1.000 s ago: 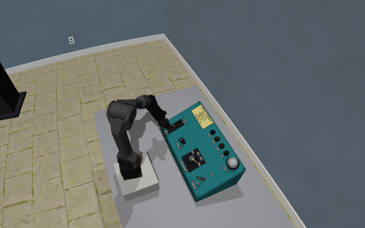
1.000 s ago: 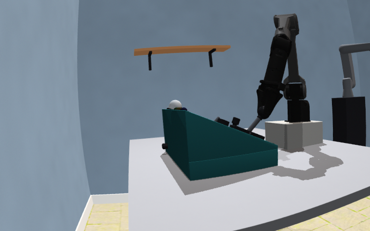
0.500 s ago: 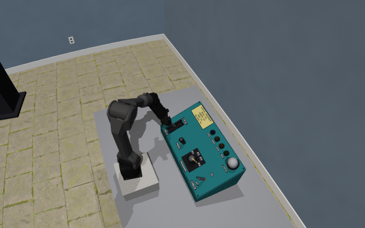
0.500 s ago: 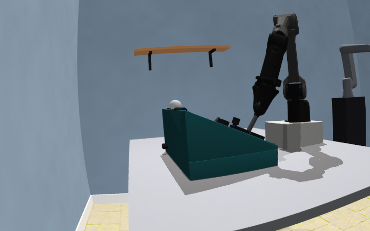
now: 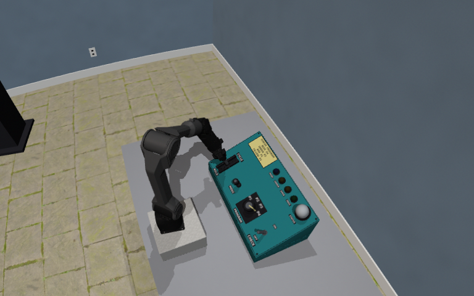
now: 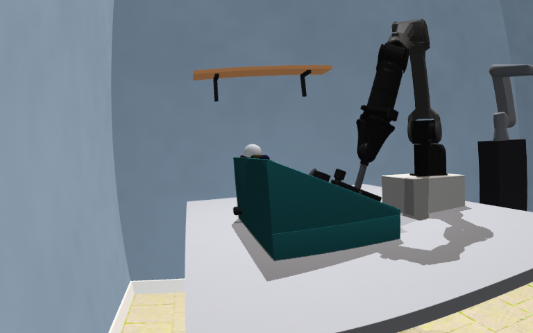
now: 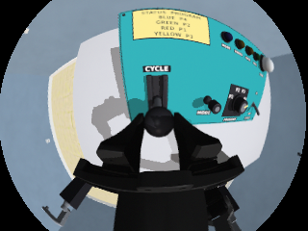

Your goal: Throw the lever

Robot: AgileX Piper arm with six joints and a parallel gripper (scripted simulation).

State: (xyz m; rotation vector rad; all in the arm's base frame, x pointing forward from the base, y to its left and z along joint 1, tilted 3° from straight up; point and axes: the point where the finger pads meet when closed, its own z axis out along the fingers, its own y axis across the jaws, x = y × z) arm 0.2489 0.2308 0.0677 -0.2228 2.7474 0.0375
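Now: the mode knob 12 cm to the right of my hand, 6 cm below it and 4 cm ahead of it. The rest, counted from my hand: rotary selector 24 cm to the right, 7 cm ahead, 6 cm below; toggle switch 35 cm to the right, 8 cm ahead, 6 cm below; teal sloped console 17 cm to the right, 9 cm ahead, 8 cm below.
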